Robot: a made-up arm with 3 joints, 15 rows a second.
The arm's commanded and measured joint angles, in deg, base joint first. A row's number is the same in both.
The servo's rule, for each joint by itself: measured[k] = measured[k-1] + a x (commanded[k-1-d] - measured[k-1]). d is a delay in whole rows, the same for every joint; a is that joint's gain. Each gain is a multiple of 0.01, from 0.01 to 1. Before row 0 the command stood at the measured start. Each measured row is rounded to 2 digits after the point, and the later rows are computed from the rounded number. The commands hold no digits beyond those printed.
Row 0, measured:
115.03, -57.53, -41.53
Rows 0 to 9, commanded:
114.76, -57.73, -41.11
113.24, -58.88, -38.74
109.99, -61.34, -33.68
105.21, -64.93, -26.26
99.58, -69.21, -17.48
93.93, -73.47, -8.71
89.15, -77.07, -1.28
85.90, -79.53, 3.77
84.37, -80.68, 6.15
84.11, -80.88, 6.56
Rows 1 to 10, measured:
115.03, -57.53, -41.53
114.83, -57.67, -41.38
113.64, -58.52, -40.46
110.90, -60.49, -38.09
106.63, -63.60, -33.95
101.34, -67.53, -28.19
95.78, -71.69, -21.37
90.81, -75.46, -14.34
87.13, -78.31, -8.00
85.06, -79.97, -3.05
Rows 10 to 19, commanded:
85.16, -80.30, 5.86
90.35, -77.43, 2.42
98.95, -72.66, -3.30
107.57, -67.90, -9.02
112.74, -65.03, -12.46
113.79, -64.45, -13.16
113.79, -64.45, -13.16
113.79, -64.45, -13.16
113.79, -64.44, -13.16
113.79, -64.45, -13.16
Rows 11 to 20, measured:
84.35, -80.61, 0.31
84.96, -80.39, 2.25
89.00, -78.32, 2.31
96.46, -74.36, 0.35
104.79, -69.84, -2.93
110.75, -66.47, -6.27
113.03, -65.06, -8.68
113.60, -64.63, -10.25
113.74, -64.50, -11.27
113.78, -64.46, -11.93

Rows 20 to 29, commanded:
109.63, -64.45, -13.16
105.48, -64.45, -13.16
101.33, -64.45, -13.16
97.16, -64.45, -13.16
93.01, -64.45, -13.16
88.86, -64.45, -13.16
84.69, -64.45, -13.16
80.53, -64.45, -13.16
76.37, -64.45, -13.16
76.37, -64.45, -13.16
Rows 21 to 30, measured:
113.79, -64.45, -12.36
110.67, -64.45, -12.64
106.78, -64.45, -12.82
102.69, -64.45, -12.94
98.54, -64.45, -13.02
94.39, -64.45, -13.07
90.24, -64.45, -13.10
86.08, -64.45, -13.12
81.92, -64.45, -13.13
77.76, -64.45, -13.14

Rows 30 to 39, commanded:
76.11, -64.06, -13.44
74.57, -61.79, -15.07
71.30, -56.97, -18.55
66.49, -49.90, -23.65
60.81, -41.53, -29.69
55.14, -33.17, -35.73
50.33, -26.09, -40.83
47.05, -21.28, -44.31
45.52, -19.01, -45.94
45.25, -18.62, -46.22
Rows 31 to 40, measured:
76.72, -64.45, -13.15
76.26, -64.18, -13.25
74.99, -62.51, -13.89
72.22, -58.63, -15.52
67.92, -52.52, -18.37
62.59, -44.83, -22.33
57.00, -36.67, -27.02
52.00, -29.26, -31.85
48.29, -23.67, -36.21
46.21, -20.41, -39.62

